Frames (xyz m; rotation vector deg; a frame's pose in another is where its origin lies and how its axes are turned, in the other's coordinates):
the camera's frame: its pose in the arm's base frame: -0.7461 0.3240 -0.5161 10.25 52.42 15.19
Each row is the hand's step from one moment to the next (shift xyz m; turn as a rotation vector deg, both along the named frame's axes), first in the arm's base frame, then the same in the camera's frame.
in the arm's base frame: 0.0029 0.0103 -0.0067 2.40 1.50 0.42
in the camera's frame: 0.0099 0.0076 -0.0021 1.53 1.18 2.11
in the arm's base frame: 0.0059 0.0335 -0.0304 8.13 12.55 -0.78
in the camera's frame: 0.0365 0.0230 -0.0148 9.09 10.53 5.54
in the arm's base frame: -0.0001 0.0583 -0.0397 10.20 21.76 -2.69
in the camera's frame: 0.0475 0.0451 -0.0262 14.51 18.49 5.68
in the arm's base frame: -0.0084 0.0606 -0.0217 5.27 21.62 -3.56
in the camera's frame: 0.0298 0.0533 -0.0221 12.26 18.87 1.22
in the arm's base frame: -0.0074 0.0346 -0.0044 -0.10 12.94 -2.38
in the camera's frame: 0.0094 0.0329 -0.0099 5.64 11.71 -2.02
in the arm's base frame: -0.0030 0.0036 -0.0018 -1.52 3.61 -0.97
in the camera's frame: 0.0007 0.0034 -0.0036 0.94 3.41 -1.94
